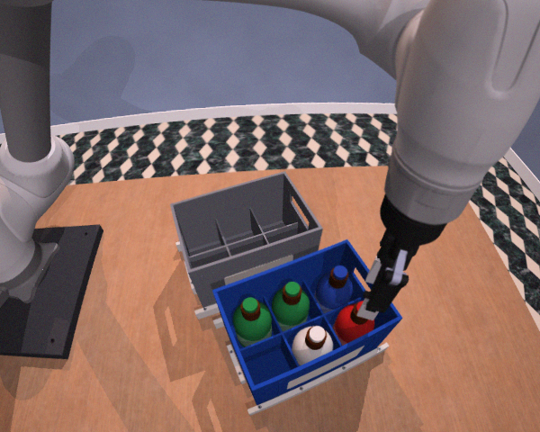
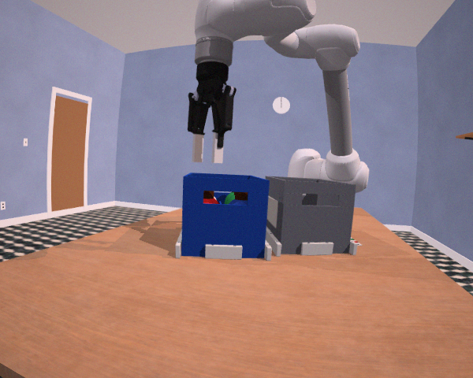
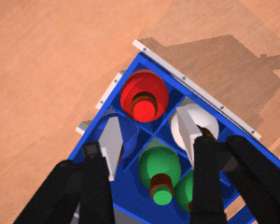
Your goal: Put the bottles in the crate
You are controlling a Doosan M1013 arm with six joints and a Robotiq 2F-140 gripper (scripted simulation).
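My gripper is now 150 mm above the red bottle. From my hand the other things lie so: white bottle (80 mm behind, 50 mm to the right, 150 mm below); blue crate (100 mm behind, 150 mm below); blue bottle (40 mm behind, 80 mm to the left, 150 mm below).
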